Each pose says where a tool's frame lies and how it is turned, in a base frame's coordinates. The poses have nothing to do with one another.
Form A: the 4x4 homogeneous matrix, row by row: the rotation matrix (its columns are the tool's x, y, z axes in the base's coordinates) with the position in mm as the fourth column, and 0 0 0 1 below. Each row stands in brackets.
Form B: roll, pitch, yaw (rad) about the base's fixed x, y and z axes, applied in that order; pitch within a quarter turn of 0, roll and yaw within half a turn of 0; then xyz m. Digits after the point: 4 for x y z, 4 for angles.
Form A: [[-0.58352 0.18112 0.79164 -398.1], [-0.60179 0.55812 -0.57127 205.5], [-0.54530 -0.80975 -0.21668 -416.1], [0 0 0 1]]
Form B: -1.8323 0.5767 -2.3408 -0.3981 0.2055 -0.4161
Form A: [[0.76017 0.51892 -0.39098 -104.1], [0.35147 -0.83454 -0.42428 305.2], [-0.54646 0.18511 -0.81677 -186.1], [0 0 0 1]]
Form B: 2.9187 0.5781 0.4331 -0.1041 0.3052 -0.1861
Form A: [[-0.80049 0.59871 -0.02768 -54.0], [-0.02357 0.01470 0.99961 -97.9], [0.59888 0.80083 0.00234 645.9], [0 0 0 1]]
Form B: 1.5679 -0.6421 -3.1122 -0.0540 -0.0979 0.6459
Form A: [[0.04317 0.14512 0.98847 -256.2], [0.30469 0.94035 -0.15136 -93.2], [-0.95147 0.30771 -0.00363 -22.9], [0 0 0 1]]
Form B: 1.5826 1.2580 1.4301 -0.2562 -0.0932 -0.0229
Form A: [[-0.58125 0.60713 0.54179 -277.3], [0.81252 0.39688 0.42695 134.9], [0.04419 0.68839 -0.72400 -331.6], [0 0 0 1]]
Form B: 2.3814 -0.0442 2.1918 -0.2773 0.1349 -0.3316
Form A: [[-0.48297 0.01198 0.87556 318.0], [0.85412 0.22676 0.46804 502.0], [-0.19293 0.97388 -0.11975 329.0], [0 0 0 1]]
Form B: 1.6931 0.1941 2.0854 0.3180 0.5020 0.3290
